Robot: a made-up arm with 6 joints.
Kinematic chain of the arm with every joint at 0, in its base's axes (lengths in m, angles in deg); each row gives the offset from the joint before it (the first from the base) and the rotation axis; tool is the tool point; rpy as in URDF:
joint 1: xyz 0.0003 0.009 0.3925 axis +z
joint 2: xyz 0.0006 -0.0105 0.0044 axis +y
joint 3: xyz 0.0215 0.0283 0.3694 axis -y
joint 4: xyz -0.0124 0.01 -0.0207 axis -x
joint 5: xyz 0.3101 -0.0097 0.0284 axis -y
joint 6: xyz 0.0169 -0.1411 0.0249 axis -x
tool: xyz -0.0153 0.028 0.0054 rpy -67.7 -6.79 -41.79
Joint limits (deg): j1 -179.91..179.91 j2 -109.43..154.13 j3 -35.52..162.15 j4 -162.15..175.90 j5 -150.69..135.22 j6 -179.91..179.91
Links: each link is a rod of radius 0.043 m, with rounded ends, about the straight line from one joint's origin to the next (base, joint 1, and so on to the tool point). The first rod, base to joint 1, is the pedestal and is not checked.
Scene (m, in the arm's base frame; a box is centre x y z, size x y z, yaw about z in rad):
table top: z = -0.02
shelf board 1: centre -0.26 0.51 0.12 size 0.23 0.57 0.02 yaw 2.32
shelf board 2: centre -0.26 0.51 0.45 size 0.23 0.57 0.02 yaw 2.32
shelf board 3: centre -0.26 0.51 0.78 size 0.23 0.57 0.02 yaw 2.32
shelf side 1: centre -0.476 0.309 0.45 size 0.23 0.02 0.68 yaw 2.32
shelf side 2: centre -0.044 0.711 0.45 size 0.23 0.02 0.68 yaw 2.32
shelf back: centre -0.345 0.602 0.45 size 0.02 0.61 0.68 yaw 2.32
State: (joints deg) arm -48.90 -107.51 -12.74 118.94 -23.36 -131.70
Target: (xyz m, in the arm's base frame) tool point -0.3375 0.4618 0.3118
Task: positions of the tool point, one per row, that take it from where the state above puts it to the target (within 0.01 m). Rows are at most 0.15 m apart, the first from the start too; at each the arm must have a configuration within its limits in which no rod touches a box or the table.
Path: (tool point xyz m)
1: -0.1202 0.4109 0.6312
2: -0.0502 0.3353 0.6129
3: -0.0520 0.2703 0.6775
4: -0.0157 0.2279 0.7060
5: 0.0323 0.2247 0.6972
6: 0.0621 0.2576 0.6540
7: 0.0524 0.3060 0.5834
8: -0.0009 0.3407 0.4953
9: -0.0832 0.3357 0.4009
10: -0.1670 0.2784 0.3118
11: -0.2147 0.3521 0.2977
12: -0.2729 0.4150 0.2982
13: -0.3375 0.4618 0.3118

